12 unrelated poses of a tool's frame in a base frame.
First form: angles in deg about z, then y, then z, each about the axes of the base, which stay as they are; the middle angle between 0 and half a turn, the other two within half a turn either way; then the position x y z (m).
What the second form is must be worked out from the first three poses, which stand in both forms.
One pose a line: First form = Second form
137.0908 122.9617 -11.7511 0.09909 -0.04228 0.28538 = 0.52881 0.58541 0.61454 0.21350 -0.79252 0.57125 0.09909 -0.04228 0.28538
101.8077 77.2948 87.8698 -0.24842 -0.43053 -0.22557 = -0.97984 -0.00859 0.19962 0.19648 -0.22274 0.95487 -0.24842 -0.43053 -0.22557
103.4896 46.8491 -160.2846 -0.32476 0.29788 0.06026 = 0.47823 -0.86159 0.17018 0.54738 0.44395 0.70943 -0.32476 0.29788 0.06026
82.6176 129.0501 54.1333 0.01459 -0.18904 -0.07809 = -0.85109 0.51544 -0.09979 0.26193 0.58159 0.77016 0.01459 -0.18904 -0.07809
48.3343 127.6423 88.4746 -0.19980 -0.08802 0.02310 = -0.75758 -0.38597 -0.52640 -0.65240 0.47377 0.59153 -0.19980 -0.08802 0.02310
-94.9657 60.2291 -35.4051 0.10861 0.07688 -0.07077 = -0.61221 -0.78712 0.07514 0.35304 -0.35714 -0.86476 0.10861 0.07688 -0.07077
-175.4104 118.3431 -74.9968 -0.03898 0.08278 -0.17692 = 0.04522 -0.47781 0.87730 -0.97265 -0.22135 -0.07043 -0.03898 0.08278 -0.17692
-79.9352 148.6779 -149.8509 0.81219 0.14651 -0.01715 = -0.36543 0.92640 -0.09085 0.81510 0.27133 -0.51185 0.81219 0.14651 -0.01715
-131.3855 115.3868 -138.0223 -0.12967 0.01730 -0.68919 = -0.71253 0.36818 0.59728 -0.20306 0.70662 -0.67783 -0.12967 0.01730 -0.68919
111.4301 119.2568 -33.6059 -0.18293 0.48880 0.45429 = 0.66393 0.67645 0.31876 0.17668 -0.55610 0.81212 -0.18293 0.48880 0.45429
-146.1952 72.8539 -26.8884 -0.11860 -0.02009 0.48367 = -0.47010 -0.38543 0.79401 -0.22951 -0.81528 -0.53164 -0.11860 -0.02009 0.48367
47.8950 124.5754 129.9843 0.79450 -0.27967 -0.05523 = -0.32397 -0.76828 -0.55207 -0.78429 -0.10824 0.61088 0.79450 -0.27967 -0.05523
